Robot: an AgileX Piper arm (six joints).
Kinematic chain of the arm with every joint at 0, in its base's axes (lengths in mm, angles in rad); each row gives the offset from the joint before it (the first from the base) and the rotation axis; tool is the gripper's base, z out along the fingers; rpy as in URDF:
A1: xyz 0 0 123 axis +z
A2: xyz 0 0 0 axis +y
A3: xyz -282.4 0 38.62 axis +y
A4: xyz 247.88 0 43.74 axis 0.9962 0 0.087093
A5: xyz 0 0 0 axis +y
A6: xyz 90.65 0 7.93 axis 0.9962 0 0.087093
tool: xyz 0 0 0 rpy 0 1.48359 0
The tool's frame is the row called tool.
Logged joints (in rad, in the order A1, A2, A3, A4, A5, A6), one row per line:
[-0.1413 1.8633 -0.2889 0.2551 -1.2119 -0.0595]
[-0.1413 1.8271 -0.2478 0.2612 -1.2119 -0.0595]
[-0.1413 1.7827 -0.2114 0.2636 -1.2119 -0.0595]
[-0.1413 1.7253 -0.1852 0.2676 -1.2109 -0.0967]
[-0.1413 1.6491 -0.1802 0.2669 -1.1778 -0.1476]
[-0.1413 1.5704 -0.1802 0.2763 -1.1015 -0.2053]
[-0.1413 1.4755 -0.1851 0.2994 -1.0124 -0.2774]
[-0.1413 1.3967 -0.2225 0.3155 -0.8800 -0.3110]
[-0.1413 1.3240 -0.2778 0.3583 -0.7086 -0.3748]
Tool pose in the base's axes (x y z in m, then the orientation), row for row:
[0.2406 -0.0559 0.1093 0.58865 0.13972 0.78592 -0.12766]
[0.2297 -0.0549 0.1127 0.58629 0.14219 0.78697 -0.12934]
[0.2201 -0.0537 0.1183 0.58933 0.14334 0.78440 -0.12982]
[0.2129 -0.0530 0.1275 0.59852 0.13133 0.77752 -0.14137]
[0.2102 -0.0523 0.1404 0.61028 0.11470 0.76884 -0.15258]
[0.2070 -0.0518 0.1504 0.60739 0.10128 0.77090 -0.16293]
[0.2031 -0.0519 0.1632 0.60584 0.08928 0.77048 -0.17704]
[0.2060 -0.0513 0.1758 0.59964 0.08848 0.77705 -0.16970]
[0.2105 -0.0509 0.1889 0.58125 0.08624 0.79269 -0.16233]
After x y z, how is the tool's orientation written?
As a quaternion, w x y z.
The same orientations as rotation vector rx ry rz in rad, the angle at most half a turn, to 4 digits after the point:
[0.3254 1.8305 -0.2973]
[0.3315 1.8347 -0.3015]
[0.3338 1.8264 -0.3023]
[0.3046 1.8036 -0.3279]
[0.2648 1.7749 -0.3522]
[0.2341 1.7817 -0.3766]
[0.2065 1.7819 -0.4094]
[0.2051 1.8017 -0.3935]
[0.2015 1.8519 -0.3792]

